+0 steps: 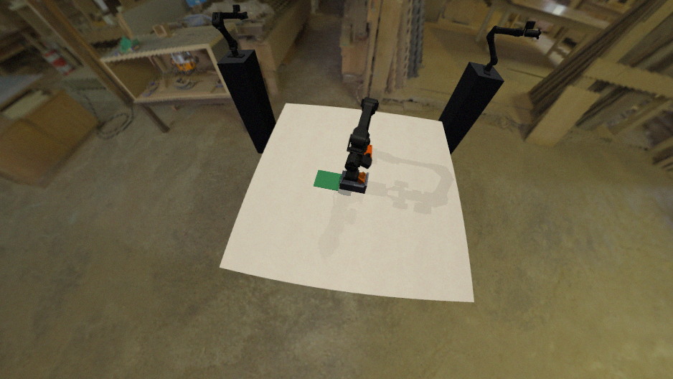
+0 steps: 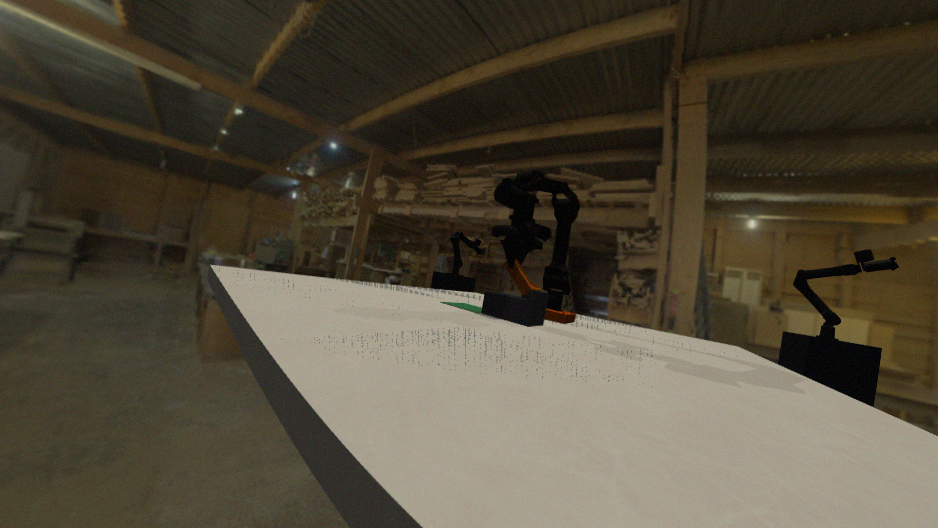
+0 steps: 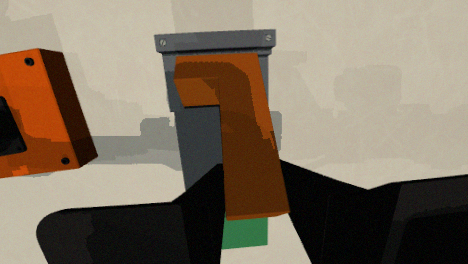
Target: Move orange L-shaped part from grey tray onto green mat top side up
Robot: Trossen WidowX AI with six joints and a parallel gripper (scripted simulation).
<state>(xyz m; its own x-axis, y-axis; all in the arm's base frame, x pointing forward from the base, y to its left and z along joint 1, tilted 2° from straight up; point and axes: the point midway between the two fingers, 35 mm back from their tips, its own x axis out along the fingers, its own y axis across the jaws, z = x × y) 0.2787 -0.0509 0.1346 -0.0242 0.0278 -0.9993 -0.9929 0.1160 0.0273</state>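
My gripper tip is now 30 mm past the green mat, 140 mm to the left of it and 150 mm above it. Round my gripper tip: orange L-shaped part: 10 mm behind, 30 mm to the left, 30 mm below.
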